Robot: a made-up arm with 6 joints.
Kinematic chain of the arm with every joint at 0, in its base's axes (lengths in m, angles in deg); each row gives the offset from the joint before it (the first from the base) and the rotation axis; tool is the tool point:
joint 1: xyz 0 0 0.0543 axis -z
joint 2: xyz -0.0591 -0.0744 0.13 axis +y
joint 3: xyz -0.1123 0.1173 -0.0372 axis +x
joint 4: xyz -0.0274 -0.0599 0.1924 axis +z
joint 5: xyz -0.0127 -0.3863 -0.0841 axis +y
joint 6: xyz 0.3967 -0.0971 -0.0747 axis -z
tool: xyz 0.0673 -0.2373 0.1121
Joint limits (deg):
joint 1: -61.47..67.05
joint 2: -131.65..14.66
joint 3: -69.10..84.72
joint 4: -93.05..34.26
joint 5: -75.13..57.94
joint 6: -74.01..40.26
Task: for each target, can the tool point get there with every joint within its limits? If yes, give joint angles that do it. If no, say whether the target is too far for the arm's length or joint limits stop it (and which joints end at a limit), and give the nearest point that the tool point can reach.
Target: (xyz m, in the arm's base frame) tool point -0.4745 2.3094 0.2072
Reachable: no: too far | nearest point -0.2243 1.0917 0.1948 | short by 1.243 m
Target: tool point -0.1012 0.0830 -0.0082
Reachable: no: joint limits stop it (at a limit: joint 1, joint 2, joint 4, joint 6) | nearest point -0.0957 0.4077 -0.3153 | short by 0.447 m
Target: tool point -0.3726 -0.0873 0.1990
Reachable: no: joint limits stop it (at a limit: joint 2, joint 3, joint 5, joint 6) | nearest point -0.6520 -0.1528 0.2907 | short by 0.301 m
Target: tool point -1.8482 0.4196 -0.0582
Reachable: no: too far | nearest point -1.0780 0.2447 0.0467 | short by 0.797 m
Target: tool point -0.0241 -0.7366 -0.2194
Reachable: yes | joints 46.77 -47.32 71.99 -3.60 -31.47 22.45
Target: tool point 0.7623 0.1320 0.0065
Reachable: yes | joints -25.34 -58.50 58.96 -9.08 31.29 -37.37
